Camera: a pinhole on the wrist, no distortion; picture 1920 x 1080 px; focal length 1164.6 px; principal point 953.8 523.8 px. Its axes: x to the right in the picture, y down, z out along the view. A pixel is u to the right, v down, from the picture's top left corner.
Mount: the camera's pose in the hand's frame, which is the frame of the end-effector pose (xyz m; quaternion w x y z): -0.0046 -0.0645 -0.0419 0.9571 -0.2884 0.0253 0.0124
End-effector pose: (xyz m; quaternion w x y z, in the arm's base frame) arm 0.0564 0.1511 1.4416 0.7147 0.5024 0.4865 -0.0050
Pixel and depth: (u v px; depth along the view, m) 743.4 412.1 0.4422
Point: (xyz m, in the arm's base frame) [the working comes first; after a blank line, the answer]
In the camera's frame: -0.0799 -0.0424 0.4422

0.3382 -0.0647 1.5971
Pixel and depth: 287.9 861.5 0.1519
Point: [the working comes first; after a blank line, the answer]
In the camera's frame: -0.0869 0.0440 0.1519

0.0831 0.0897 1.5433
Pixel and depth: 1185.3 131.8 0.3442
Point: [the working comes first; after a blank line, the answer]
In the camera's frame: 0.0684 -0.1159 0.3442

0.3249 -0.0148 1.4118
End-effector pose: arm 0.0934 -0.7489 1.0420 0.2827 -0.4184 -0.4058 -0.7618
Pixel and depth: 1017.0 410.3 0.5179
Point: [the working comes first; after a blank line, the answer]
In the camera's frame: 0.0281 -0.0505 0.5179

0.3786 -0.4899 1.2844
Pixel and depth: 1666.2 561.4 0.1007
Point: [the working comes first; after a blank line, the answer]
In the camera's frame: 0.0616 0.0033 0.1007

0.0742 -0.7202 1.1045
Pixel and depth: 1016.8 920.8 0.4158
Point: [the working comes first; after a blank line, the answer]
In the camera's frame: 0.0225 0.1417 0.4158

0.3891 -0.7043 1.2480
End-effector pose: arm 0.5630 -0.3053 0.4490 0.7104 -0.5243 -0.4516 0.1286
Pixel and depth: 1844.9 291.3 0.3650
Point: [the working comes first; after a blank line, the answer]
In the camera's frame: 0.2793 -0.0729 0.3650

0.5268 0.0995 0.5411
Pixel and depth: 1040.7 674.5 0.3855
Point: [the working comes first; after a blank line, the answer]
In the camera's frame: 0.0288 0.0499 0.3855

0.4457 -0.0438 0.3150
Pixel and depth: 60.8 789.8 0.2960
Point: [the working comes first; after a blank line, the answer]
In the camera's frame: -0.2270 0.0676 0.2960

0.3441 -0.2737 0.2123
